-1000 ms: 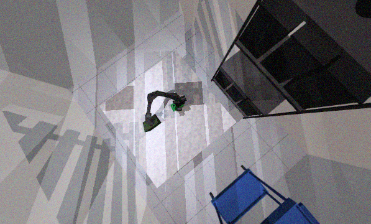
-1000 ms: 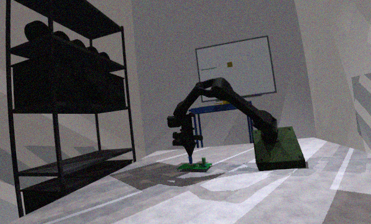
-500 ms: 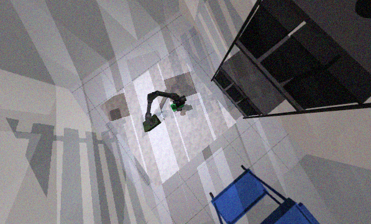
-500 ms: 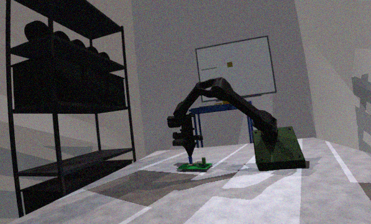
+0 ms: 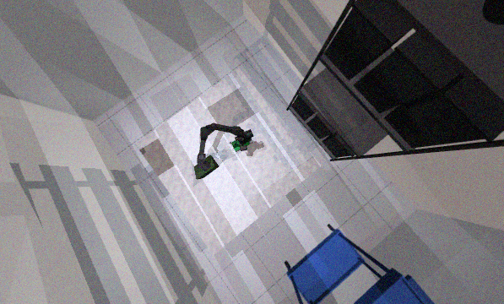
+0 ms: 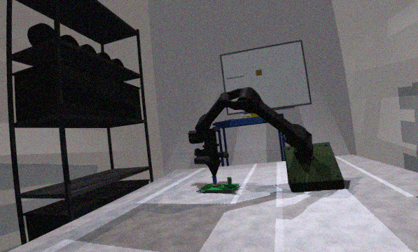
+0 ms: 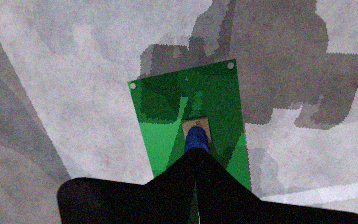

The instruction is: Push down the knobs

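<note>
Right now my gripper tip is 2 cm above the blue knob. The rest, counted from my gripper tip: green knob (7 cm behind, 4 cm to the left, 2 cm below).
</note>
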